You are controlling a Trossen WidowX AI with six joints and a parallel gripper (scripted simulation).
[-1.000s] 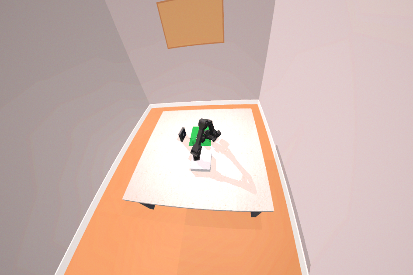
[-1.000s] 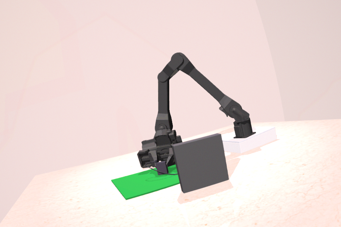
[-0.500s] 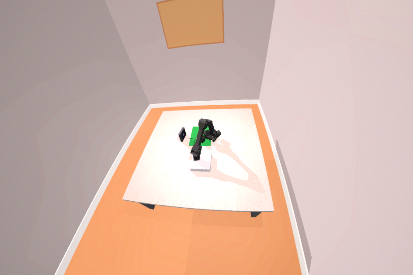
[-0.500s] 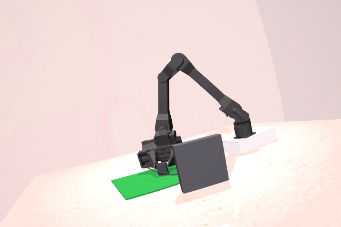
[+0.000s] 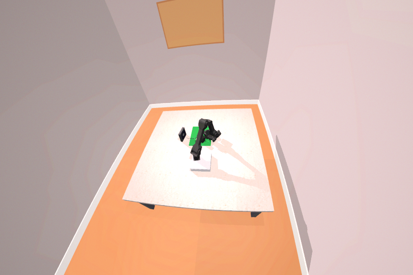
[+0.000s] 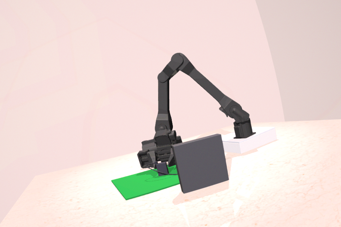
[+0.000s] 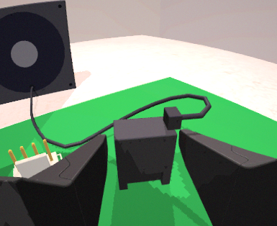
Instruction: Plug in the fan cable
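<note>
Right now my gripper tip is 1 cm above the dark fan plug. Round my gripper tip: white four-pin header: 5 cm to the left, 5 cm behind, 3 cm below; dark square fan: 20 cm to the left, 3 cm above; green board: 5 cm below.
</note>
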